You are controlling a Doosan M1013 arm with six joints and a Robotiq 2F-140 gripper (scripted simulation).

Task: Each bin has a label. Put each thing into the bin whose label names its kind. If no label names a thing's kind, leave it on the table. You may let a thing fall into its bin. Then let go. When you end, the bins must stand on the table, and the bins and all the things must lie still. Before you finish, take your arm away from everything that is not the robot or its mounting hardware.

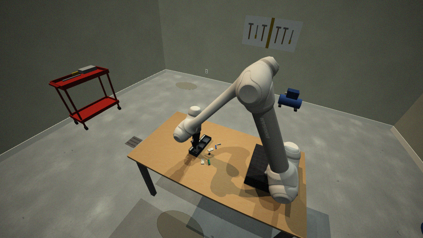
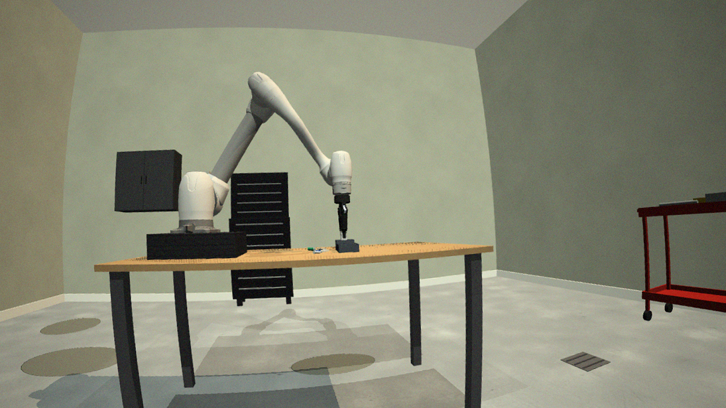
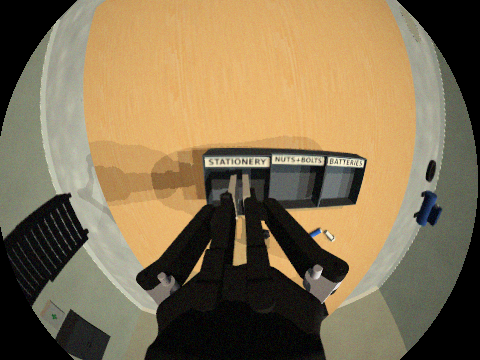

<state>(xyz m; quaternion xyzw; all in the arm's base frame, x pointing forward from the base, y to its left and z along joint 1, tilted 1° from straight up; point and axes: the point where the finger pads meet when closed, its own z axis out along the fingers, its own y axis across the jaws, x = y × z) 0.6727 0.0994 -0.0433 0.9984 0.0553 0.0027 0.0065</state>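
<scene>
My hand is 150 mm past the green battery, 50 mm above it and 30 mm to the right of it. From my hand the other things lie so: domino 100 mm behind, 90 mm to the right, 50 mm below; then black nut 110 mm behind, 50 mm to the right, 50 mm below; then black bin row 80 mm to the right, 30 mm below.
</scene>
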